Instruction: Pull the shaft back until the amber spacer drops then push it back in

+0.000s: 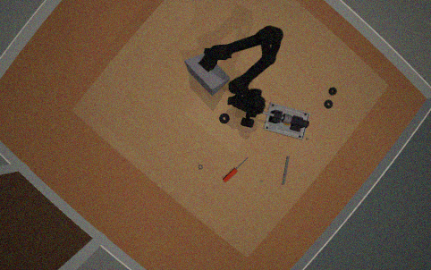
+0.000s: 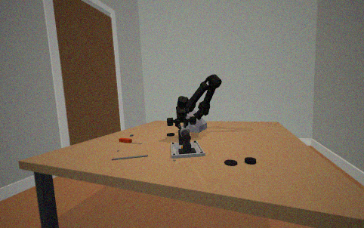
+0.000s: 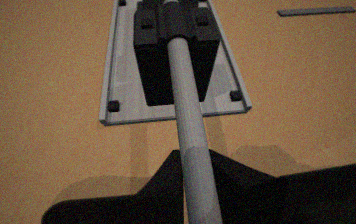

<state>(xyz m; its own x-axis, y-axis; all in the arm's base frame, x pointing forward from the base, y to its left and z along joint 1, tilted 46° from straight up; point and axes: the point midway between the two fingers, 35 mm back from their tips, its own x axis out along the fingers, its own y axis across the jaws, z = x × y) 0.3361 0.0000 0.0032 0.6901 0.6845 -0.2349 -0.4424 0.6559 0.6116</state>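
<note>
Right now my gripper tip is 5 cm short of the grey shaft, 3 cm to the right of it and 3 cm below it. The rest, counted from my gripper tip: amber spacer (15 cm ahead, 8 cm to the left, 4 cm below).
</note>
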